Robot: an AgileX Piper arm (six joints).
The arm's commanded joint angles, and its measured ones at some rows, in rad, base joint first. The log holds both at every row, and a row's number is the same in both.
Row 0, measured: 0.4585, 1.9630, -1.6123, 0.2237, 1.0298, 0.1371
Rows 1 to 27, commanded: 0.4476, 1.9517, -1.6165, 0.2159, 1.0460, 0.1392; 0.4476, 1.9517, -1.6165, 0.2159, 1.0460, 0.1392; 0.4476, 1.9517, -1.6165, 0.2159, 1.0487, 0.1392; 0.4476, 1.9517, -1.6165, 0.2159, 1.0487, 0.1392; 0.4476, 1.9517, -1.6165, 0.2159, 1.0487, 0.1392; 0.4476, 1.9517, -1.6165, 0.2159, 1.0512, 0.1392; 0.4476, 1.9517, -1.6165, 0.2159, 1.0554, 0.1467; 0.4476, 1.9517, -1.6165, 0.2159, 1.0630, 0.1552; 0.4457, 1.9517, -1.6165, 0.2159, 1.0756, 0.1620; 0.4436, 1.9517, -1.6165, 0.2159, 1.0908, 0.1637; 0.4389, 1.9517, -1.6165, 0.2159, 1.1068, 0.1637; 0.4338, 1.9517, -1.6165, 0.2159, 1.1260, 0.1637; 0.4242, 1.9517, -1.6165, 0.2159, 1.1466, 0.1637; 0.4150, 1.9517, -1.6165, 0.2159, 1.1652, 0.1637; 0.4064, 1.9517, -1.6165, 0.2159, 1.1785, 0.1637; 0.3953, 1.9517, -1.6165, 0.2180, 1.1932, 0.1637; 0.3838, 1.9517, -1.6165, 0.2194, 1.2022, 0.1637; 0.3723, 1.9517, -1.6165, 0.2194, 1.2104, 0.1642; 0.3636, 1.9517, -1.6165, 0.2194, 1.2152, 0.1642; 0.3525, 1.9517, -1.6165, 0.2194, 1.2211, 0.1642; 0.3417, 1.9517, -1.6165, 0.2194, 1.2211, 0.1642; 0.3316, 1.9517, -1.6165, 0.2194, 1.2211, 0.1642; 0.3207, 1.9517, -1.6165, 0.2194, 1.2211, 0.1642; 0.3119, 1.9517, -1.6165, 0.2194, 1.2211, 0.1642; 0.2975, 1.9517, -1.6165, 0.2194, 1.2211, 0.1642; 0.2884, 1.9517, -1.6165, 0.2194, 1.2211, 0.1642; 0.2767, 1.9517, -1.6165, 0.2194, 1.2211, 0.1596
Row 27, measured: 0.3186, 1.9630, -1.6123, 0.2255, 1.2141, 0.1633
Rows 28 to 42, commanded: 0.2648, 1.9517, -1.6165, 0.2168, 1.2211, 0.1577; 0.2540, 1.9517, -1.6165, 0.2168, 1.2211, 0.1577; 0.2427, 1.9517, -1.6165, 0.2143, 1.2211, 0.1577; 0.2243, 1.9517, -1.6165, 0.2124, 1.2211, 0.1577; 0.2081, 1.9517, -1.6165, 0.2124, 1.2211, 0.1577; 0.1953, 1.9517, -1.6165, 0.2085, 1.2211, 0.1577; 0.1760, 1.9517, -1.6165, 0.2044, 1.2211, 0.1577; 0.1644, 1.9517, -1.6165, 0.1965, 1.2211, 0.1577; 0.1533, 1.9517, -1.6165, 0.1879, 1.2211, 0.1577; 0.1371, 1.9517, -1.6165, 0.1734, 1.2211, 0.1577; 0.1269, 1.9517, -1.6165, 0.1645, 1.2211, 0.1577; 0.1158, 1.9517, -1.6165, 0.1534, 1.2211, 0.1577; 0.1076, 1.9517, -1.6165, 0.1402, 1.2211, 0.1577; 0.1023, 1.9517, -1.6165, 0.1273, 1.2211, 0.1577; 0.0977, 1.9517, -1.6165, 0.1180, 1.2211, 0.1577
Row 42, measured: 0.1263, 1.9630, -1.6123, 0.1670, 1.2161, 0.1633
